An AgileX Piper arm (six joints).
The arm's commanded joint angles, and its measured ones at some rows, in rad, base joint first. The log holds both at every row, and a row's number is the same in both.
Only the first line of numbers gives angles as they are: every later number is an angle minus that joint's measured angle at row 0.
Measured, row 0:
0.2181, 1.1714, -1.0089, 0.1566, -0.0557, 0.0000
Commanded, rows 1 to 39:
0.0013, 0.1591, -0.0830, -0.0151, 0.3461, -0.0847
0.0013, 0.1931, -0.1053, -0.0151, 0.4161, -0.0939
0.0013, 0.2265, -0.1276, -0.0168, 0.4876, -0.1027
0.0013, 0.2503, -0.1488, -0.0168, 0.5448, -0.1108
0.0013, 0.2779, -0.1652, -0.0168, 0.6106, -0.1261
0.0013, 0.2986, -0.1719, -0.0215, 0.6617, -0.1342
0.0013, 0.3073, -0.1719, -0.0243, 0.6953, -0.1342
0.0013, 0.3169, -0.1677, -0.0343, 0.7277, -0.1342
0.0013, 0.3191, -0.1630, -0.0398, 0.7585, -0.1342
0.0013, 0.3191, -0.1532, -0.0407, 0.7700, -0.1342
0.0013, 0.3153, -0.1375, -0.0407, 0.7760, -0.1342
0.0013, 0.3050, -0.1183, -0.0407, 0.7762, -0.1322
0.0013, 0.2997, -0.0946, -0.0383, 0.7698, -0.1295
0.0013, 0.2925, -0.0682, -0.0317, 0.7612, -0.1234
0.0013, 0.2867, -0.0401, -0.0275, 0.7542, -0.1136
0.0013, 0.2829, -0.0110, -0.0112, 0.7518, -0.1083
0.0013, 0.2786, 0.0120, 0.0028, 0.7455, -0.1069
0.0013, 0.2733, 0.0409, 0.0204, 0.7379, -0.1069
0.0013, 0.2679, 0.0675, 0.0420, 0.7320, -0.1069
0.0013, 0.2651, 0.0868, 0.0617, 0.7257, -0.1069
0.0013, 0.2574, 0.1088, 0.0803, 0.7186, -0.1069
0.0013, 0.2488, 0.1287, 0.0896, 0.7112, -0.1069
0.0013, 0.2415, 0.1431, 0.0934, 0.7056, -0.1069
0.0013, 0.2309, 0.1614, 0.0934, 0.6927, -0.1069
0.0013, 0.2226, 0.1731, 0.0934, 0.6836, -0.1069
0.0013, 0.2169, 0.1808, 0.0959, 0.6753, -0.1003
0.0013, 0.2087, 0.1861, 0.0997, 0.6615, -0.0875
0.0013, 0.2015, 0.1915, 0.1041, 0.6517, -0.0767
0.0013, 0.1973, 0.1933, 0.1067, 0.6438, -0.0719
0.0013, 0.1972, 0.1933, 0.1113, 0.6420, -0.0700
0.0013, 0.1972, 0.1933, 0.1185, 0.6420, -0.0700
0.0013, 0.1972, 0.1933, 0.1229, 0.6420, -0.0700
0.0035, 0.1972, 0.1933, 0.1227, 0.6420, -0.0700
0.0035, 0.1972, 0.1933, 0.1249, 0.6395, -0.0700
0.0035, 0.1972, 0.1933, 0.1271, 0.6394, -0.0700
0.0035, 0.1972, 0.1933, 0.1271, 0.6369, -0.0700
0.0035, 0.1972, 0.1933, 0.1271, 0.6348, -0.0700
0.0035, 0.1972, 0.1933, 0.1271, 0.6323, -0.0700
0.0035, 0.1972, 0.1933, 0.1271, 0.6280, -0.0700
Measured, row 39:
0.0016, 0.2066, 0.1920, 0.1211, 0.6477, -0.0713
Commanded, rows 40 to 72:
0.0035, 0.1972, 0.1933, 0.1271, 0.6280, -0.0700
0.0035, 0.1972, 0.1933, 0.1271, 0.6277, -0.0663
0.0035, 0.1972, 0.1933, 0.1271, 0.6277, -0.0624
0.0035, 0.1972, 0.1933, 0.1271, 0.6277, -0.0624
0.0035, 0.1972, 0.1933, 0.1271, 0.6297, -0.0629
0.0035, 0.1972, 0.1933, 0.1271, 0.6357, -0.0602
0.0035, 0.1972, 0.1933, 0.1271, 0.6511, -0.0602
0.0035, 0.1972, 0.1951, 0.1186, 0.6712, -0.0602
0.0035, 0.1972, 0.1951, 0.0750, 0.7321, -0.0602
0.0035, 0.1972, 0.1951, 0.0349, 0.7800, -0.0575
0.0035, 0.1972, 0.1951, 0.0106, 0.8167, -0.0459
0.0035, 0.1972, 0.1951, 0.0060, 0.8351, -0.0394
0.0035, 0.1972, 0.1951, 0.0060, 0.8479, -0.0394
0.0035, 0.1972, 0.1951, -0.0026, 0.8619, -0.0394
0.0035, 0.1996, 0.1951, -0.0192, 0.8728, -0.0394
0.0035, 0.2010, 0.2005, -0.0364, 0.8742, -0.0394
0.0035, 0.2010, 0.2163, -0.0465, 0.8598, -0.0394
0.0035, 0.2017, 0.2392, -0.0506, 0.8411, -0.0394
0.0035, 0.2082, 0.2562, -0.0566, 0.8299, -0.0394
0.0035, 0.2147, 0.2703, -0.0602, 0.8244, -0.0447
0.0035, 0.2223, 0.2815, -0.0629, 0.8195, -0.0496
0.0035, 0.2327, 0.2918, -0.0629, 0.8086, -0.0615
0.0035, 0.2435, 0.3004, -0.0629, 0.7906, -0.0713
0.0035, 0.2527, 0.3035, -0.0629, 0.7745, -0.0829
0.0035, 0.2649, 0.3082, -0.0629, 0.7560, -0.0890
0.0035, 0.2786, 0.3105, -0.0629, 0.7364, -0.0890
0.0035, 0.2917, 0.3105, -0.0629, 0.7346, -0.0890
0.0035, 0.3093, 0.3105, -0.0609, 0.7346, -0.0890
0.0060, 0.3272, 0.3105, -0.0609, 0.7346, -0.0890
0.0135, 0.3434, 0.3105, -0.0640, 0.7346, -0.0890
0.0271, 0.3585, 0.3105, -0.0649, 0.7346, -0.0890
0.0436, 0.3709, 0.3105, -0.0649, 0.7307, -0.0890
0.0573, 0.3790, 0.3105, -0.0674, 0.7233, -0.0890
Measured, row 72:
0.0134, 0.3411, 0.3032, -0.0564, 0.7440, -0.0781
